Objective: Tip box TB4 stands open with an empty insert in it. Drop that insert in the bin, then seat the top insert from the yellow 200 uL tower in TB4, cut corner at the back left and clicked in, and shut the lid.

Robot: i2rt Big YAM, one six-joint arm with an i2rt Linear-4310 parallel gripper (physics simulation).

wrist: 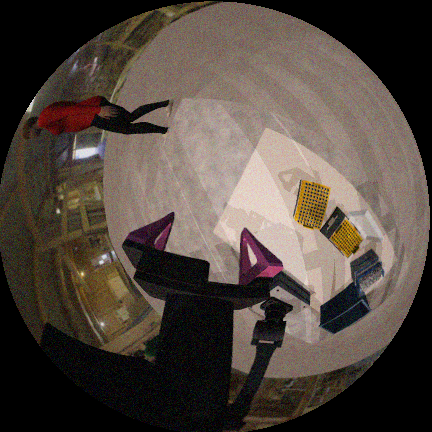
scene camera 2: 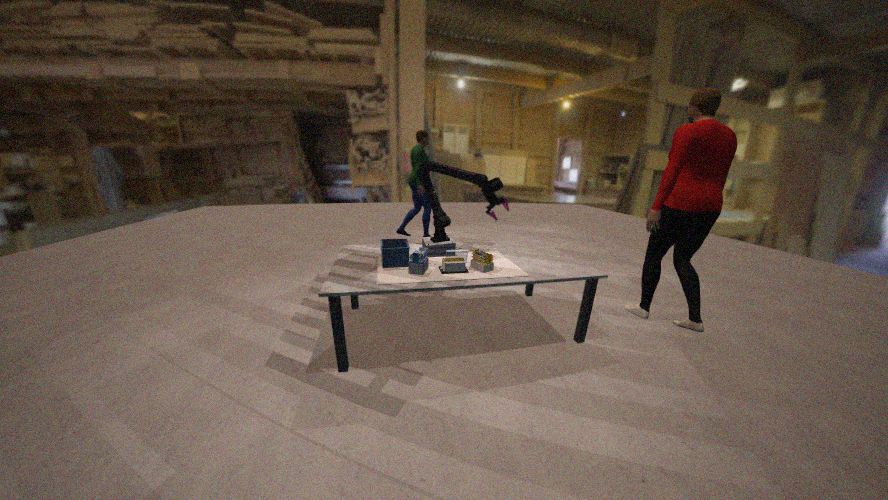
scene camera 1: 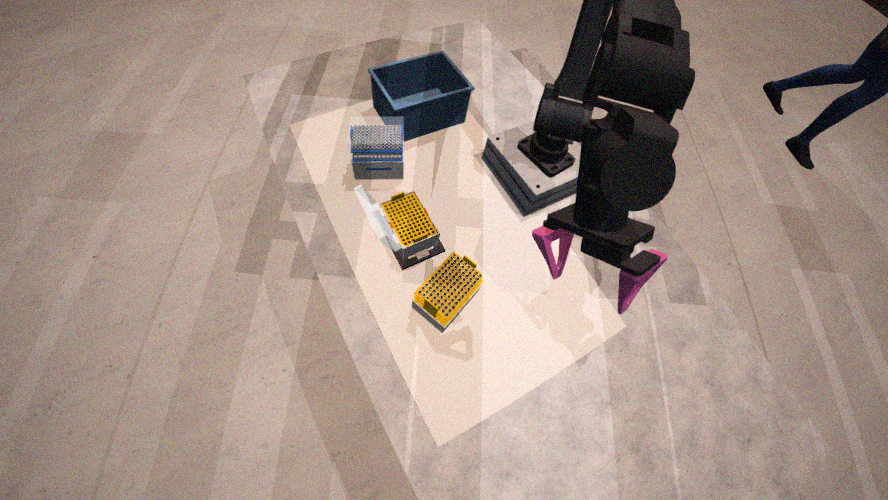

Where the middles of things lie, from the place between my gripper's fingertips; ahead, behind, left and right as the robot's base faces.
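Labels:
The blue bin (scene camera 2: 394, 251) is my reference here, and my gripper is a good way past it, a good way above it, and far to the left of it.

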